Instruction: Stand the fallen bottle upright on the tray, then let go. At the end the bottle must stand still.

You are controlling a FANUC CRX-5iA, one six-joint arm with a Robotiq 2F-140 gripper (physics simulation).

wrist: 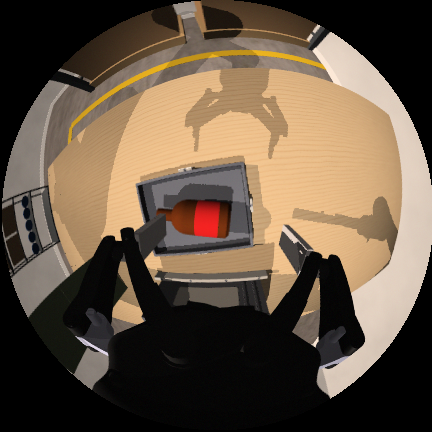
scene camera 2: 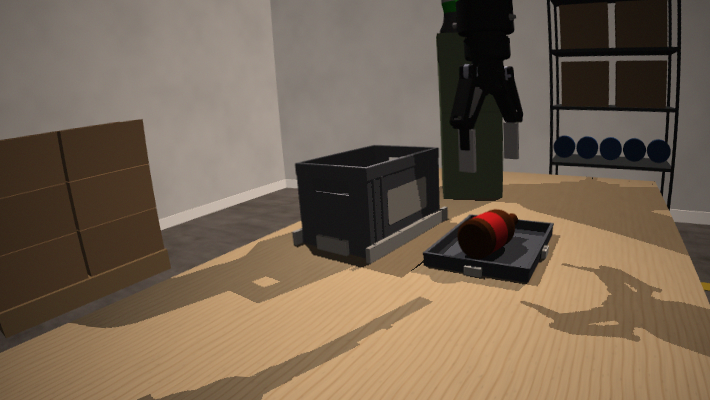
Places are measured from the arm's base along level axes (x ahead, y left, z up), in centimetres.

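Pixels of known places: gripper, between the fingertips: (wrist: 223, 229) (scene camera 2: 491, 164).
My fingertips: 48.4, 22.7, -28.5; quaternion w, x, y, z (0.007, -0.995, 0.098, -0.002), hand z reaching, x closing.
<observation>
For each thing: its top centre in the pictures, then the offset to it from my fingertips, as dx, dy, dz. Level surfaces: height alone.
- brown bottle with a red label, centre of its top: (wrist: 187, 222) (scene camera 2: 494, 210) -6.9, -1.6, -10.1
- shallow dark grey tray, centre of its top: (scene camera 2: 494, 236) (wrist: 191, 214) -7.3, -1.5, -15.4
- tall dark crate, centre of its top: (scene camera 2: 370, 154) (wrist: 206, 343) -6.6, -29.3, -0.5
- wooden table, height of its surface: dz -18.0
The brown bottle with a red label (scene camera 2: 492, 231) (wrist: 206, 219) lies on its side in the shallow dark grey tray (scene camera 2: 500, 272) (wrist: 220, 177). In the scene view its base faces the camera and its neck points to the back right; in the wrist view its neck points left. My gripper (scene camera 2: 489, 147) (wrist: 223, 229) is open and empty, fingers pointing down, well above the tray and bottle. In the wrist view the left fingertip overlaps the tray's edge near the bottle's neck, and the right fingertip shows to the right of the tray.
A tall dark crate (scene camera 2: 332, 215) (wrist: 215, 295) stands on the wooden table (scene camera 2: 450, 350) (wrist: 325, 150) beside the tray, with a low grey rail between them. A dark green pedestal (scene camera 2: 472, 185) (wrist: 55, 320) rises behind. Cartons (scene camera 2: 30, 185) are stacked at the left, and a shelf rack (scene camera 2: 615, 51) stands at the back.
</observation>
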